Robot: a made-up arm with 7 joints.
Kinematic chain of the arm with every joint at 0, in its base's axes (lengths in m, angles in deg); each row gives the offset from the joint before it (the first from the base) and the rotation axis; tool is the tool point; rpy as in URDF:
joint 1: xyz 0 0 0.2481 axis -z
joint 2: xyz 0 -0.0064 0.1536 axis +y
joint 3: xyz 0 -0.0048 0.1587 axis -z
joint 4: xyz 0 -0.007 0.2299 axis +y
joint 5: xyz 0 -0.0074 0.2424 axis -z
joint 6: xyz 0 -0.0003 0.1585 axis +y
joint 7: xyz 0 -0.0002 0.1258 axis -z
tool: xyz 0 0 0 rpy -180 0 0
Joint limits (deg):
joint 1: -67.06..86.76
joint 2: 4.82..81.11
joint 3: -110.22..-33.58
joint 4: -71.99..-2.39
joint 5: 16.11..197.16
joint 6: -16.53..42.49
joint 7: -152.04..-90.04
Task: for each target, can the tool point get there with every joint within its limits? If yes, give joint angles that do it. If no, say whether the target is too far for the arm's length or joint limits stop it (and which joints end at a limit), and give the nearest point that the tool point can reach.
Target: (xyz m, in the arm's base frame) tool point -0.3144 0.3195 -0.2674
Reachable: no: joint limits stop it (at a limit: joint 1, joint 2, joint 3, joint 4, joint 6) | nearest point -0.4271 -0.5219 0.2576 | short by 0.998 m
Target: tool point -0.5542 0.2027 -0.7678
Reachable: no: too far | nearest point -0.4176 -0.5337 0.2450 | short by 1.260 m
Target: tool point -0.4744 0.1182 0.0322
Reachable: no: joint limits stop it (at a limit: joint 1, joint 2, joint 3, joint 4, joint 6) | nearest point -0.4367 -0.5130 0.2748 | short by 0.677 m
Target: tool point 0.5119 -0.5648 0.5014
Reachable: yes | joints 9.83 66.63 -100.89 -65.71 104.64 20.86 -106.85
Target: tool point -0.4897 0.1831 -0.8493
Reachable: no: too far | nearest point -0.4149 -0.5375 0.2421 | short by 1.310 m
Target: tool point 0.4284 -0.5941 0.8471
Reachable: yes | joints 25.17 63.14 -69.09 -43.69 54.52 4.07 -95.00
